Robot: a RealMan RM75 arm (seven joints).
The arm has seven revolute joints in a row. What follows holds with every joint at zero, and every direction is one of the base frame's. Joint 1 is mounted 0.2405 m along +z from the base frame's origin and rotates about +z. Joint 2 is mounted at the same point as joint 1 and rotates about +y. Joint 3 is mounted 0.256 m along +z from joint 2 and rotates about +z. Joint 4 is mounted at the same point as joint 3 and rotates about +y. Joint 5 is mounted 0.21 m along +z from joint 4 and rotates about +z. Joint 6 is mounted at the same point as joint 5 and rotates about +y. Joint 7 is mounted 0.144 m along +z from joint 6 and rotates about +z. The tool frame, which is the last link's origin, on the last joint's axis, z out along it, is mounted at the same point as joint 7; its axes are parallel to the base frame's.
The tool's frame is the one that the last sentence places.
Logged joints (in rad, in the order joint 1, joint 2, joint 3, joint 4, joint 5, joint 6, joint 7), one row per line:
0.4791 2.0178 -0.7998 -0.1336 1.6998 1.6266 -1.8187
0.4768 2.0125 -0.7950 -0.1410 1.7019 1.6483 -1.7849
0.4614 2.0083 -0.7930 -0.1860 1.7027 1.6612 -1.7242
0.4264 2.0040 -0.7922 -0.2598 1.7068 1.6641 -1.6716
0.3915 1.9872 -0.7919 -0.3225 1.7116 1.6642 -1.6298
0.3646 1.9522 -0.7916 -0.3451 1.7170 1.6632 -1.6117
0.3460 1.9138 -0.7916 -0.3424 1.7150 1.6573 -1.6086
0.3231 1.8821 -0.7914 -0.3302 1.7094 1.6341 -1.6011
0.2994 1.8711 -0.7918 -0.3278 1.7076 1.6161 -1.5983
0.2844 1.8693 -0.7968 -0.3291 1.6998 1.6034 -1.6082
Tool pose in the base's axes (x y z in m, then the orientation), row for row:
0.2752 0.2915 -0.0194 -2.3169 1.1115 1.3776
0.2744 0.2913 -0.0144 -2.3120 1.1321 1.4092
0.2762 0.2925 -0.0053 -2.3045 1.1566 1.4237
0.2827 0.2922 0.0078 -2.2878 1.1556 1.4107
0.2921 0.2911 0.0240 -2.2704 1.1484 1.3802
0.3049 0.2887 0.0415 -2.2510 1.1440 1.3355
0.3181 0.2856 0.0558 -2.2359 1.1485 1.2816
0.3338 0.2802 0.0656 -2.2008 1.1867 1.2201
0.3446 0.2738 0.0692 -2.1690 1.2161 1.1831
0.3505 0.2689 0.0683 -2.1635 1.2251 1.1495
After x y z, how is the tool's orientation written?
As a rotation vector, in radians.
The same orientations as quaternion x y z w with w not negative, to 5 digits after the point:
-0.78957 0.37878 0.46947 0.11271
-0.78359 0.38369 0.47761 0.10323
-0.77865 0.39079 0.48104 0.09794
-0.77742 0.39269 0.47937 0.10775
-0.77839 0.39372 0.47319 0.12320
-0.78005 0.39643 0.46279 0.14209
-0.78233 0.40185 0.44842 0.15937
-0.77830 0.41967 0.43148 0.17875
-0.77289 0.43334 0.42158 0.19270
-0.77391 0.43823 0.41119 0.19987

